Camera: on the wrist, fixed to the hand. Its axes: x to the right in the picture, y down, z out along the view.
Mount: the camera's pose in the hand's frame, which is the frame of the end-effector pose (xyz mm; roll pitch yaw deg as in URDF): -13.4 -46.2 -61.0 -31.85 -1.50 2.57
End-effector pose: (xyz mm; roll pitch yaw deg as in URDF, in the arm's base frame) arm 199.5 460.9 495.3 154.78 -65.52 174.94
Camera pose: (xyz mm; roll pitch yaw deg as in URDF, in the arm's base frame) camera 231.2 390.0 497.8 129.37 -65.09 167.89
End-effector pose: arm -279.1 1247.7 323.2 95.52 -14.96 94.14
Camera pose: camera -343.9 1240.4 281.0 64.21 -17.37 92.32
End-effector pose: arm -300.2 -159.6 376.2 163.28 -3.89 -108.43
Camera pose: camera -236.4 -163.5 420.3 131.64 -3.19 -111.33
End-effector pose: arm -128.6 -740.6 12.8 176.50 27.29 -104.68
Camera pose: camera -84.1 -767.5 70.5 143.27 28.60 -107.71
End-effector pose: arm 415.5 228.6 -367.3 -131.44 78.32 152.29
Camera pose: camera 359.9 274.9 -339.0 -166.97 81.22 148.52
